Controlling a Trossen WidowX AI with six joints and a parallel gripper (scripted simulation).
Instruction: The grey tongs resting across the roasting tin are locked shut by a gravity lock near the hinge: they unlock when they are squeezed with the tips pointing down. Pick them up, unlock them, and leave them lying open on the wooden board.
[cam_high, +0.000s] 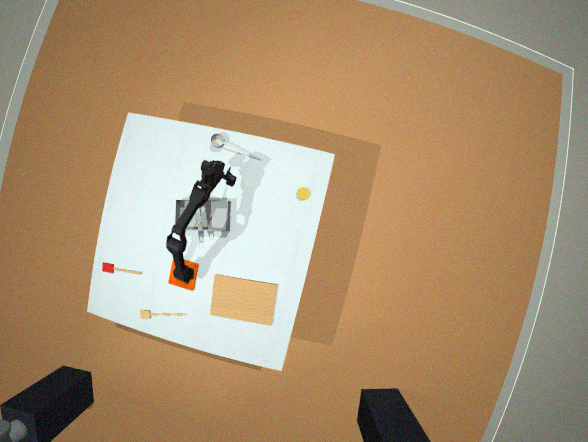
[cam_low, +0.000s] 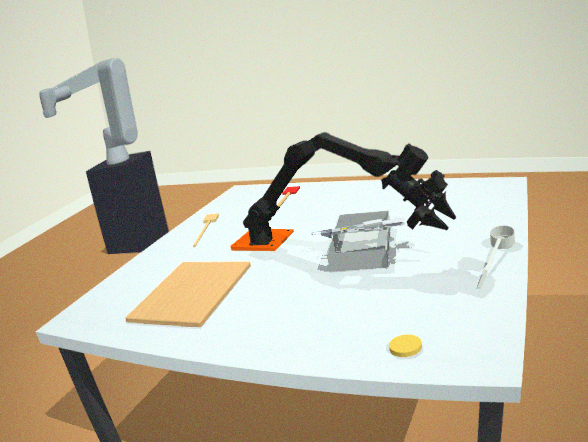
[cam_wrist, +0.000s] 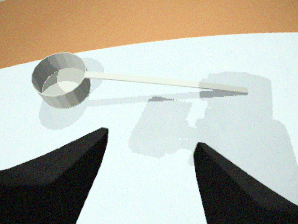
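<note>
The yellow lock piece lies 320 mm behind my gripper tip, 140 mm to the left of it and 50 mm below it. Round my gripper tip: grey roasting tin 270 mm behind, 140 mm to the left, 80 mm below; wooden board 740 mm behind, 110 mm to the right, 100 mm below; yellow disc 120 mm behind, 410 mm to the right, 100 mm below.
</note>
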